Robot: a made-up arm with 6 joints. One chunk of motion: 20 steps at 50 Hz.
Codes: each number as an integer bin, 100 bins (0 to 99) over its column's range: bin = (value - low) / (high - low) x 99, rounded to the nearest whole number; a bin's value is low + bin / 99 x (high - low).
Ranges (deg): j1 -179.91..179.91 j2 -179.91..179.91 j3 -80..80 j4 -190.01..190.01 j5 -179.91..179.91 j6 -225.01..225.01
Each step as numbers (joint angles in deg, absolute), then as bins.
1 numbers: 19.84 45.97 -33.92 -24.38 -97.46 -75.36
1 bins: 55 62 29 43 23 33
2 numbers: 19.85 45.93 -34.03 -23.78 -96.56 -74.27
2 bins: 55 62 28 43 23 33
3 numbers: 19.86 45.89 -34.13 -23.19 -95.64 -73.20
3 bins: 55 62 28 43 23 33
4 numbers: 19.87 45.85 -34.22 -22.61 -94.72 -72.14
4 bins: 55 62 28 44 23 34
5 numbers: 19.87 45.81 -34.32 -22.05 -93.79 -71.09
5 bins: 55 62 28 44 24 34
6 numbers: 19.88 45.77 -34.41 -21.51 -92.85 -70.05
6 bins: 55 62 28 44 24 34
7 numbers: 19.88 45.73 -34.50 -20.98 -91.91 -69.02
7 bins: 55 62 28 44 24 34
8 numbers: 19.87 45.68 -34.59 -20.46 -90.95 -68.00
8 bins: 55 62 28 44 24 35
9 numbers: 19.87 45.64 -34.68 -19.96 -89.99 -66.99
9 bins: 55 62 28 44 25 35
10 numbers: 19.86 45.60 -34.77 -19.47 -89.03 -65.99
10 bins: 55 62 28 44 25 35
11 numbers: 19.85 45.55 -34.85 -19.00 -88.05 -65.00
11 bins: 55 62 28 45 25 35
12 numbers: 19.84 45.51 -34.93 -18.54 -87.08 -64.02
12 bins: 55 62 28 45 26 35
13 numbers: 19.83 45.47 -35.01 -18.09 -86.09 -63.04
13 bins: 55 62 28 45 26 36
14 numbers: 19.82 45.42 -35.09 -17.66 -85.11 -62.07
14 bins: 55 62 28 45 26 36
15 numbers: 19.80 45.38 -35.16 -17.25 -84.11 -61.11
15 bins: 55 62 28 45 26 36
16 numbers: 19.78 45.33 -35.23 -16.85 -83.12 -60.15
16 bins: 55 62 28 45 27 36
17 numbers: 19.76 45.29 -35.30 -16.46 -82.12 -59.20
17 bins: 55 62 28 45 27 36
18 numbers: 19.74 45.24 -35.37 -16.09 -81.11 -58.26
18 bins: 55 62 28 45 27 37
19 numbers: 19.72 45.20 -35.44 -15.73 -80.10 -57.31
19 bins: 55 62 28 45 27 37
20 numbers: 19.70 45.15 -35.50 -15.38 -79.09 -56.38
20 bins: 55 62 28 45 28 37
